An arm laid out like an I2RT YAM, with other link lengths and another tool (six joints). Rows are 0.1 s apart.
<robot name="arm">
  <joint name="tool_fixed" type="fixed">
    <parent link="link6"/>
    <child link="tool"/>
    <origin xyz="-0.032 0.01 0.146" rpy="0 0.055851 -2.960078"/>
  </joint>
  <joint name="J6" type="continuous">
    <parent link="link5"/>
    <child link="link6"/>
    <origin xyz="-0.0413 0 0.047" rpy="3.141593 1.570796 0"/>
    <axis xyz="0 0 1"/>
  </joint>
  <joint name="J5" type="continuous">
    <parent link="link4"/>
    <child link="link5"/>
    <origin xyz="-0.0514 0.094 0.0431" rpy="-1.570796 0 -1.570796"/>
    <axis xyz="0 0 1"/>
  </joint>
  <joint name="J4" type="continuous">
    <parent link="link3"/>
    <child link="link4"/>
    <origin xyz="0.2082 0.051 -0.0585" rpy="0 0 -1.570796"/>
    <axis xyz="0 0 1"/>
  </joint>
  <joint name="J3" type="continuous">
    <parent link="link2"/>
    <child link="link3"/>
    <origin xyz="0 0.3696 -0.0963" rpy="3.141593 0 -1.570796"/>
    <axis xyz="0 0 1"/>
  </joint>
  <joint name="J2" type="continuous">
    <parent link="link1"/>
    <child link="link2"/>
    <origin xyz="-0.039 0.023 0.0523" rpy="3.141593 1.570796 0"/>
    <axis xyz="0 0 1"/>
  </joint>
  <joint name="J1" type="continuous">
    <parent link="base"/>
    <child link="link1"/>
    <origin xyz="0 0 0.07" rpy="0 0 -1.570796"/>
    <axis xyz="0 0 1"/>
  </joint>
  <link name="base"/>
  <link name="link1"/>
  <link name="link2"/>
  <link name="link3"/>
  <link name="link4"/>
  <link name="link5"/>
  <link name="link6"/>
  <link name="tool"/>
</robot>
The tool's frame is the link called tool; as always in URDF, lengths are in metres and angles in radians. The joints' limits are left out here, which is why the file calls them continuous.
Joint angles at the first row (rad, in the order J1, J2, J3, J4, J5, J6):
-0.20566 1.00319 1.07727 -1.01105 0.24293 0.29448
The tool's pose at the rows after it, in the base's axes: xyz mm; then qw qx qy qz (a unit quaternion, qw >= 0):
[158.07, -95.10, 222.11, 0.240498, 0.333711, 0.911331, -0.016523]
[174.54, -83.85, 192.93, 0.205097, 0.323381, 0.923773, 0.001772]
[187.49, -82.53, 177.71, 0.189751, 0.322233, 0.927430, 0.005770]
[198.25, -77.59, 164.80, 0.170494, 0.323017, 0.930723, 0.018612]
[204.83, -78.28, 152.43, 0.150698, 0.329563, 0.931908, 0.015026]
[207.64, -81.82, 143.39, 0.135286, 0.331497, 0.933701, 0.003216]
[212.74, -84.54, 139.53, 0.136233, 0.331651, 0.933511, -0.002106]
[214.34, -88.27, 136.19, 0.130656, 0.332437, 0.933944, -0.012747]
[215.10, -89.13, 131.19, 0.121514, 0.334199, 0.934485, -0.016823]
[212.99, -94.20, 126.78, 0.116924, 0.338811, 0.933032, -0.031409]
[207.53, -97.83, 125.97, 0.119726, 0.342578, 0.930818, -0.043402]
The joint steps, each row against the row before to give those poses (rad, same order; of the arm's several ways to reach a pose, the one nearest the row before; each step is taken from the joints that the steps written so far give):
0.04589 0.06578 -0.09658 0.05065 -0.09515 0.03061
0.03074 0.08284 -0.07991 0.09500 -0.04026 0.01694
0.00173 0.06297 -0.03549 0.06911 -0.01385 0.00160
0.00001 0.06133 -0.01841 0.04604 -0.03216 0.00766
-0.00004 0.05970 -0.01237 0.03076 0.00133 0.01224
0.00000 0.04457 -0.00615 0.01534 0.01688 0.00001
0.00000 0.02011 -0.00610 0.02599 0.01071 -0.00153
-0.00001 0.02147 0.00148 0.00473 0.01844 -0.00156
0.00003 0.02300 -0.00303 0.00610 0.00465 0.00308
-0.00155 0.01383 -0.01070 0.00923 0.02743 0.00459
0.00154 -0.01221 -0.01687 0.00460 0.02612 0.00617

